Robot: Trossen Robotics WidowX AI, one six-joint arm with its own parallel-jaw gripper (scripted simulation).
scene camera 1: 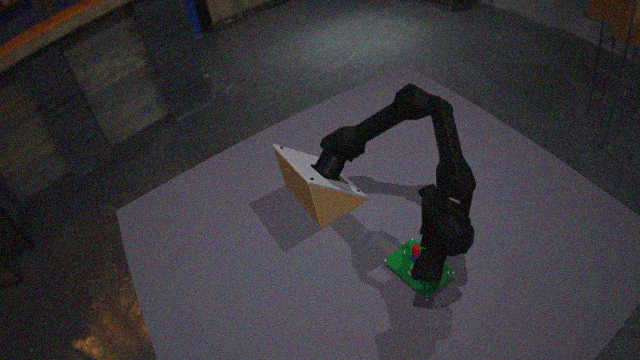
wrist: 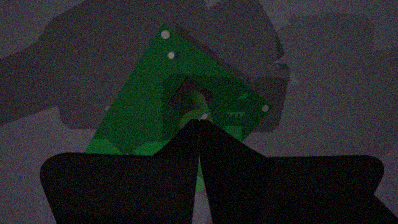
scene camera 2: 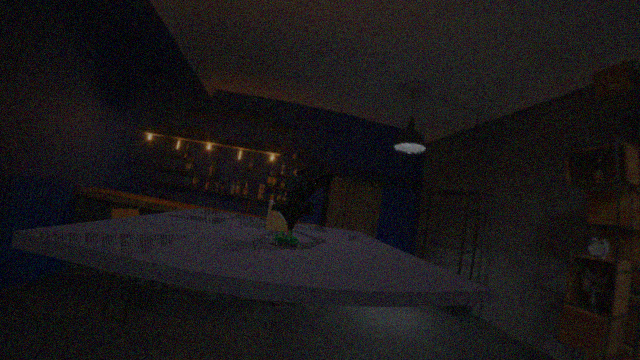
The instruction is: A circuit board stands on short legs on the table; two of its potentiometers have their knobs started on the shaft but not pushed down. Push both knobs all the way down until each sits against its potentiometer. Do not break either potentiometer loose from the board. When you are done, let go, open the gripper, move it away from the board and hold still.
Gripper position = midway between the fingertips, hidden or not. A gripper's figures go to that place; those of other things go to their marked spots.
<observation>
My gripper (wrist: 198, 127) is 0.11 m from the lens. A green knob (wrist: 192, 105) is 0.12 m from the lens.
</observation>
